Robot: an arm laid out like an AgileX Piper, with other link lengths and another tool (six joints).
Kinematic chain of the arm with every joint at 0, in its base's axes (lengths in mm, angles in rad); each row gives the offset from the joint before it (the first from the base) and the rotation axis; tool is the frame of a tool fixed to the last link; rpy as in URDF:
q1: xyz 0 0 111.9 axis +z
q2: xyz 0 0 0 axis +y
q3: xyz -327.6 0 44.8 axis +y
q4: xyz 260.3 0 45.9 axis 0.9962 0 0.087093
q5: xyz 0 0 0 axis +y
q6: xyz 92.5 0 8.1 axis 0.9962 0 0.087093
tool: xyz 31.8 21 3.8 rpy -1.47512 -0.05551 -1.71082
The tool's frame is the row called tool.
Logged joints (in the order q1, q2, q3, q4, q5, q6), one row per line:
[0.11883, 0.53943, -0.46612, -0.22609, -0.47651, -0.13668]
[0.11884, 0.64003, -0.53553, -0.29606, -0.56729, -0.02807]
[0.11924, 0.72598, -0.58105, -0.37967, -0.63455, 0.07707]
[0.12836, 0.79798, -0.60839, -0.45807, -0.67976, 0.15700]
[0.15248, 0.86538, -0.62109, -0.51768, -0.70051, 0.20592]
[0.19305, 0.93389, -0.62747, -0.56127, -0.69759, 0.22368]
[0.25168, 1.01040, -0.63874, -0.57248, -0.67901, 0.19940]
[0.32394, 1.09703, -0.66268, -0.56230, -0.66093, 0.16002]
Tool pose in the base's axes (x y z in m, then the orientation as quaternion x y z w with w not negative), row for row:
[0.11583, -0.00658, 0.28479, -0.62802, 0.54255, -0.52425, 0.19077]
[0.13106, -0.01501, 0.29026, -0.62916, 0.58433, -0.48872, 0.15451]
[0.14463, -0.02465, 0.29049, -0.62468, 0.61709, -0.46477, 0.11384]
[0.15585, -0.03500, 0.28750, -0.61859, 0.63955, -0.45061, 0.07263]
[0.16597, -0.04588, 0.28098, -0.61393, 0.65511, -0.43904, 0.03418]
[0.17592, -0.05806, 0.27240, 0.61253, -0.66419, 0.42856, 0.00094]
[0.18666, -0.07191, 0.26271, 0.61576, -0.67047, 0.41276, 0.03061]
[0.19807, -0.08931, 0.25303, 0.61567, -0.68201, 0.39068, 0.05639]
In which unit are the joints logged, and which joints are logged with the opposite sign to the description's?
The joints are logged in radians. Opposite sign: q1, q5.
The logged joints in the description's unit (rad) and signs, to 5 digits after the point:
[-0.11883, 0.53943, -0.46612, -0.22609, 0.47651, -0.13668]
[-0.11884, 0.64003, -0.53553, -0.29606, 0.56729, -0.02807]
[-0.11924, 0.72598, -0.58105, -0.37967, 0.63455, 0.07707]
[-0.12836, 0.79798, -0.60839, -0.45807, 0.67976, 0.15700]
[-0.15248, 0.86538, -0.62109, -0.51768, 0.70051, 0.20592]
[-0.19305, 0.93389, -0.62747, -0.56127, 0.69759, 0.22368]
[-0.25168, 1.01040, -0.63874, -0.57248, 0.67901, 0.19940]
[-0.32394, 1.09703, -0.66268, -0.56230, 0.66093, 0.16002]

